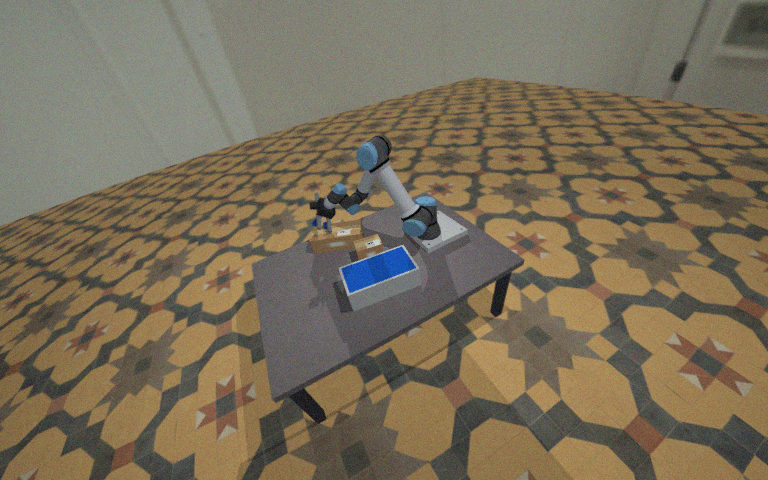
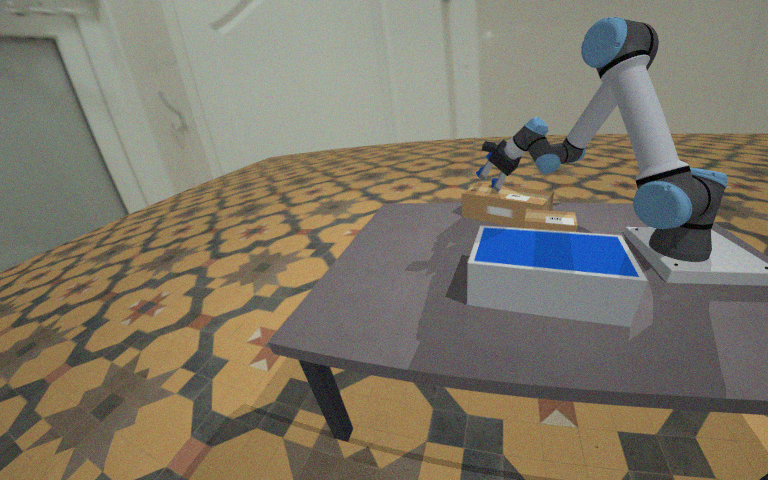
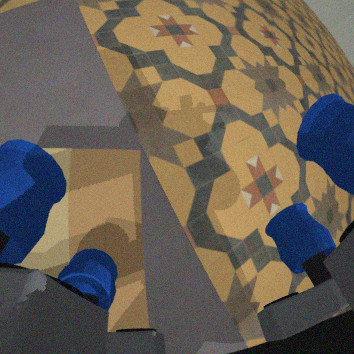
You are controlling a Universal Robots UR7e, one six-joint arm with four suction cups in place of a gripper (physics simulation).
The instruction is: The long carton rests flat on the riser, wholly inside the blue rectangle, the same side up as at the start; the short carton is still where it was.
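Frame: origin at the arm's base, x up, y ahead, z left, level; centimetres.
Where they show: hand at its tool point: (image 2: 491,171) (image 3: 190,207); arm's base at its link origin: (image 1: 427,232) (image 2: 677,249).
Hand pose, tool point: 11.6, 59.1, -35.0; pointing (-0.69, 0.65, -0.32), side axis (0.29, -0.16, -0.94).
Note:
Each offset is from my tool point to the centre of the thing, as dx, dy, dz. Level surfaces: height alone.
The long carton @(-9.9, -7.7, +12.6) (image 1: 323,245) (image 2: 478,209) (image 3: 106,200) is at the table's far edge, turned slightly; I cannot tell whether its underside is off the table. My gripper (image 1: 322,226) (image 2: 487,178) (image 3: 185,215) is tilted over it. The lower cups meet its top near the outer end, suction on, and appear to hold it; the other cups hang beyond its side. The short carton @(-9.9, -22.3, +34.1) (image 1: 363,249) (image 2: 538,219) lies between the long carton and the riser @(-9.0, -21.1, +58.0) (image 1: 385,289) (image 2: 543,294). The blue rectangle @(-3.0, -21.1, +58.0) (image 1: 390,264) (image 2: 566,250) covers the riser's top and bears no carton.
The grey table @(dx -15.0) (image 1: 305,350) (image 2: 362,316) (image 3: 50,65) carries everything. The arm's base plate (image 1: 450,230) (image 2: 730,263) is right of the riser. The patterned floor (image 3: 220,130) shows past the table edge, close to the long carton.

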